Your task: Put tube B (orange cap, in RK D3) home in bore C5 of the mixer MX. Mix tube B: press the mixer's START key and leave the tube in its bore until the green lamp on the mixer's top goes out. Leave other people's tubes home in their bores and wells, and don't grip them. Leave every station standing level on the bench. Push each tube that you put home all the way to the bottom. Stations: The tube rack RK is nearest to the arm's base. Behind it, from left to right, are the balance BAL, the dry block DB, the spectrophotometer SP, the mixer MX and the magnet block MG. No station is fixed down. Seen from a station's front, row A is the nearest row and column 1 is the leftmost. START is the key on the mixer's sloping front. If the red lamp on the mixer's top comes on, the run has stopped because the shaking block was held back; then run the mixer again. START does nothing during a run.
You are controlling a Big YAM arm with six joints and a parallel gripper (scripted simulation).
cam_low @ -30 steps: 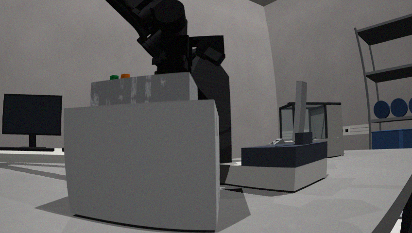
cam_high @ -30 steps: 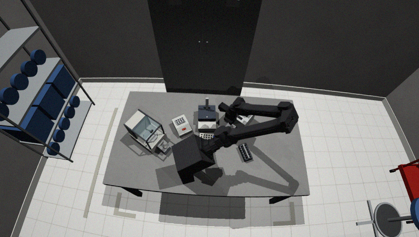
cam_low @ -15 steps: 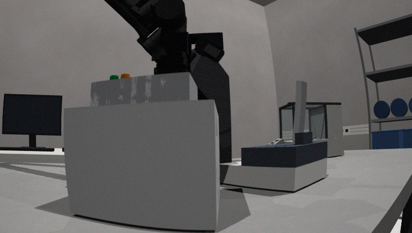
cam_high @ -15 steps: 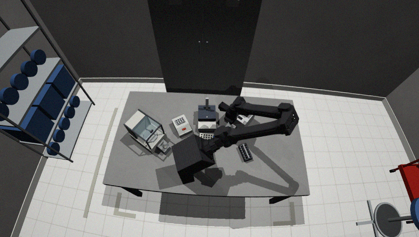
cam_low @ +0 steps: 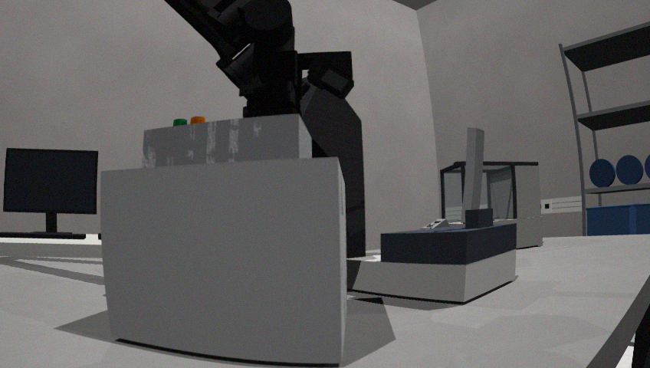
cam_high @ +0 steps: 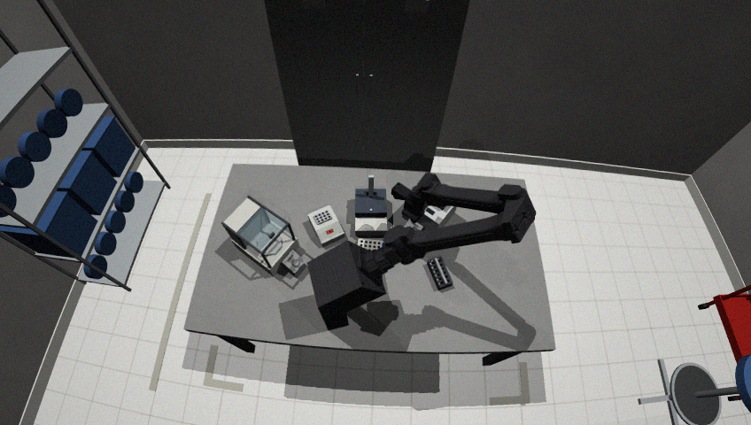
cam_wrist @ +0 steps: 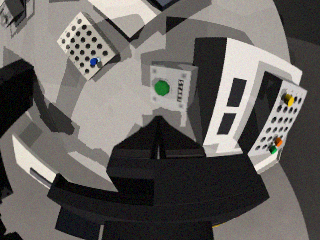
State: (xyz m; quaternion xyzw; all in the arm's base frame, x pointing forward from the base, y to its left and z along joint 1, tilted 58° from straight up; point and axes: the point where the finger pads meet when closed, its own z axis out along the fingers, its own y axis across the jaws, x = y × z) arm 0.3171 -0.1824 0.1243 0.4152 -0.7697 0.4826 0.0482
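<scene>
My hand is 100 mm above the green start key. The rest, counted from my hand: yellow-capped tube 140 mm ahead, 70 mm to the right, 10 mm below; then perforated shaking block 130 mm ahead, 130 mm to the right, 20 mm below; then green-capped tube 110 mm ahead, 160 mm to the right, 10 mm below.
</scene>
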